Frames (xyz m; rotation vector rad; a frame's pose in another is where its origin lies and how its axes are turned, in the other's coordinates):
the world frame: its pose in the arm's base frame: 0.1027 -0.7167 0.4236 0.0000 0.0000 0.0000
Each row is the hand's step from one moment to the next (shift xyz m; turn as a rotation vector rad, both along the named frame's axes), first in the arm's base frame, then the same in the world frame.
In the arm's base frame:
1: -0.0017 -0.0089 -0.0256 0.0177 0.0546 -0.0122
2: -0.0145 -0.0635 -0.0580 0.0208 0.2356 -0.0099
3: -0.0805 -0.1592 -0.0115 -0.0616 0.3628 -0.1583
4: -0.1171 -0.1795 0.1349 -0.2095 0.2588 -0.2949
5: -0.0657 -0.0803 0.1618 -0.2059 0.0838 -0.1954
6: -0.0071 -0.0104 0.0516 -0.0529 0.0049 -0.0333
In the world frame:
1: -0.0017 -0.0089 -0.0256 0.0177 0.0546 -0.0122
2: -0.0145 -0.0635 -0.0580 0.0208 0.2356 -0.0099
3: -0.0805 -0.1592 -0.0115 -0.0616 0.3628 -0.1583
4: -0.1171 -0.1795 0.1349 -0.2095 0.2588 -0.2949
5: -0.0657 -0.0803 0.1618 -0.2059 0.0838 -0.1954
6: -0.0071 -0.0104 0.0516 -0.0529 0.0049 -0.0333

